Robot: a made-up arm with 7 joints.
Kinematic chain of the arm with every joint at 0, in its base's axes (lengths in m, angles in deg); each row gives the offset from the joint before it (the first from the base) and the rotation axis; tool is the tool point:
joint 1: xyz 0 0.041 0 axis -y
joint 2: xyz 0 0.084 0 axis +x
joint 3: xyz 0 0 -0.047 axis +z
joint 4: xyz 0 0 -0.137 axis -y
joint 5: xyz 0 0 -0.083 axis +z
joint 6: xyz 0 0 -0.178 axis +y
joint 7: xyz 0 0 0 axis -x
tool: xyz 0 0 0
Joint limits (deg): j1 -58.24..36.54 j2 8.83..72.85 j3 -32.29..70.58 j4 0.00..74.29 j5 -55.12..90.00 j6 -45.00..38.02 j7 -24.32..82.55
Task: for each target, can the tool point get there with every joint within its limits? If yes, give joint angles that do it. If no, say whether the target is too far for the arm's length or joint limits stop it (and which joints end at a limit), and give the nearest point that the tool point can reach.
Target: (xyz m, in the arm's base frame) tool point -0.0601 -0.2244 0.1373
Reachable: no: joint limits stop it (at a limit: joint 1, joint 2, joint 3, joint 4) | nearest point 0.3327 0.0315 -0.0923 | short by 0.522 m
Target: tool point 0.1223 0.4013 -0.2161
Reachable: yes | joints -31.92 46.36 25.65 67.97 30.77 -30.30 73.08
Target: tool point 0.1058 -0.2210 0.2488
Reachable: no: joint limits stop it (at a limit: joint 1, joint 2, joint 3, joint 4) | nearest point 0.3327 0.0315 -0.0923 | short by 0.481 m
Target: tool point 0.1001 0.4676 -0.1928
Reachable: yes | joints 0.13 34.80 59.80 49.36 0.45 20.62 13.30
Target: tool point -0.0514 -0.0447 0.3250
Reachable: no: joint limits stop it (at a limit: joint 1, joint 2, joint 4) | nearest point 0.0376 0.4300 0.1831 | short by 0.503 m
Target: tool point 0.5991 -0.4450 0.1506
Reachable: no: too far | nearest point 0.3327 0.0315 -0.0923 | short by 0.597 m
